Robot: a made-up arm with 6 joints.
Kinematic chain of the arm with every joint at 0, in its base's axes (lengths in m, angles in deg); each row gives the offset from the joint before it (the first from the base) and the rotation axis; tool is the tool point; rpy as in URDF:
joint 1: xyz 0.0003 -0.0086 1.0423 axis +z
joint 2: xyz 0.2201 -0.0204 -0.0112 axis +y
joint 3: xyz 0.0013 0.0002 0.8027 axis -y
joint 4: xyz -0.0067 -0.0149 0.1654 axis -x
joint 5: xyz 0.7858 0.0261 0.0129 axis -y
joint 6: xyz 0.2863 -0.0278 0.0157 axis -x
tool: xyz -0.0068 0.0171 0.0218 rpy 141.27 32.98 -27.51
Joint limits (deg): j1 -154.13..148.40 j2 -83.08..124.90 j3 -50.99..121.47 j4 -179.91..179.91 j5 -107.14..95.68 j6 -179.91..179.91
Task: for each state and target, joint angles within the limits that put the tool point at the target. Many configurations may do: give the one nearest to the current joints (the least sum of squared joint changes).
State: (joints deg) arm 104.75 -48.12 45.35 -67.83 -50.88 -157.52
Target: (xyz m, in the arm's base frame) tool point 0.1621 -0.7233 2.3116
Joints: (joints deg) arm 114.94 -61.88 39.61 -64.19 -58.07 -157.94
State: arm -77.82 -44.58 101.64 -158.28 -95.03 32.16
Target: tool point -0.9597 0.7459 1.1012
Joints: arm -38.16 -56.60 119.12 -167.12 -102.69 33.16
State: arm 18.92 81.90 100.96 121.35 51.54 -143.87
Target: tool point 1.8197 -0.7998 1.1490
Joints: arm -28.28 91.12 95.57 124.87 47.50 -144.40
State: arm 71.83 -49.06 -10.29 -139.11 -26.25 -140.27
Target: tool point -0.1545 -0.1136 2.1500
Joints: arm 65.20 -78.13 -24.87 -132.00 -37.87 -141.10
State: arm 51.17 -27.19 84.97 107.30 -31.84 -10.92
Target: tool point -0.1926 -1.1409 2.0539
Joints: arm 69.56 -30.02 118.48 109.36 -53.04 -10.09
